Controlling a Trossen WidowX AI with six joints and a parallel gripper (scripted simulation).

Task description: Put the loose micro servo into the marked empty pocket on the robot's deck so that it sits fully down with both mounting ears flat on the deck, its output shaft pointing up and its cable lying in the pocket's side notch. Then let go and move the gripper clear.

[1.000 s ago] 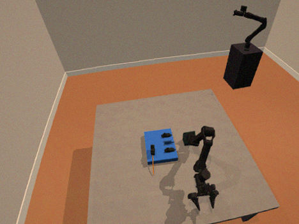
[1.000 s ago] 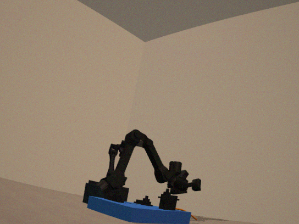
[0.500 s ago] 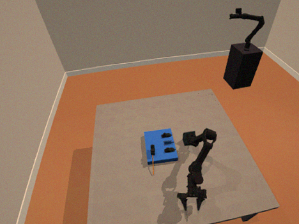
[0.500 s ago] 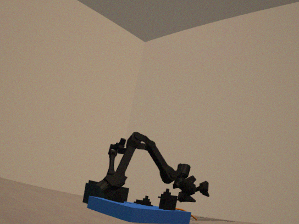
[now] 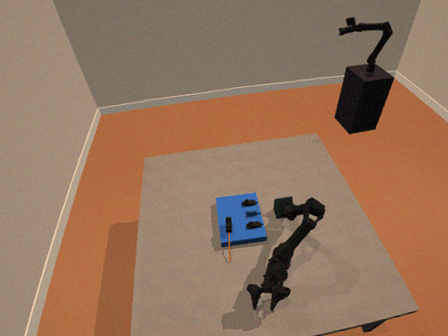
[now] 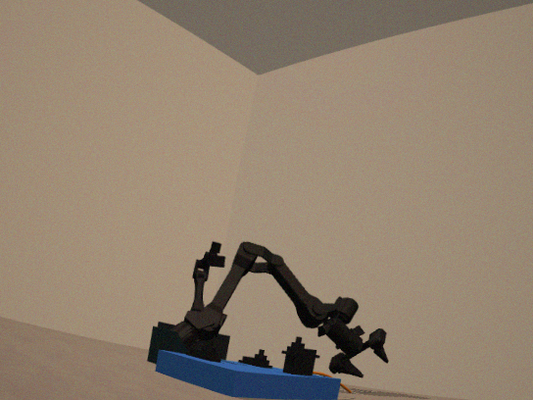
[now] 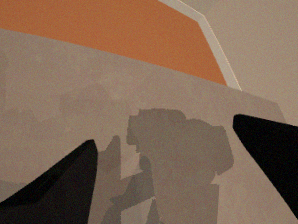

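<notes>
Now: the blue deck 520 mm to the right of my gripper tip, 40 mm below it and 20 mm ahead of it.
</notes>
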